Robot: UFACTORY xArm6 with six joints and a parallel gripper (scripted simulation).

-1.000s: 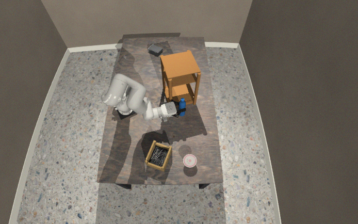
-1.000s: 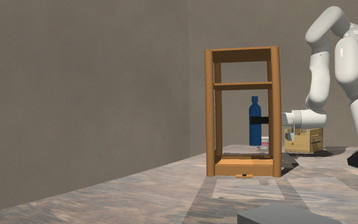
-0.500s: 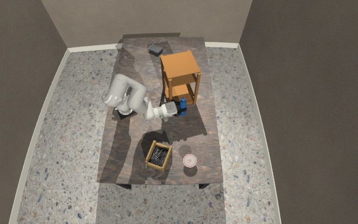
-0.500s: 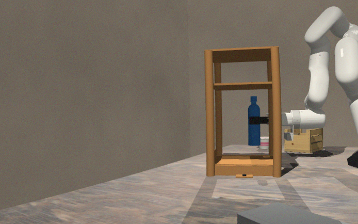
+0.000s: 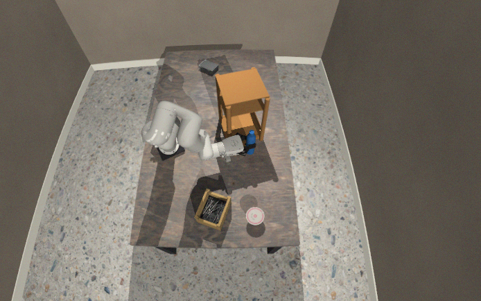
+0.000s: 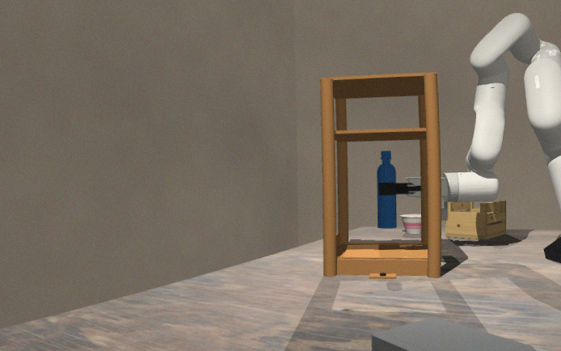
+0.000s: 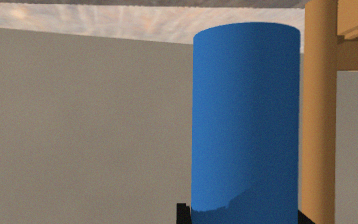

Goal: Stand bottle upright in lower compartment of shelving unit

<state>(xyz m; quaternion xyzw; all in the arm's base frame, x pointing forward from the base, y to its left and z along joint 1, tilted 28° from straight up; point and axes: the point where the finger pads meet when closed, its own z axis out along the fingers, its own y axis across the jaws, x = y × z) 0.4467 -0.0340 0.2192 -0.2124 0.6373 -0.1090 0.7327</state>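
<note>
Right now the orange shelving unit is 2 cm behind my hand, 20 cm to the left of it and 3 cm above it. The rest, counted from my hand: pink-rimmed white bowl (4 cm behind, 38 cm to the right, 13 cm below); grey block (17 cm behind, 78 cm to the left, 13 cm below).
</note>
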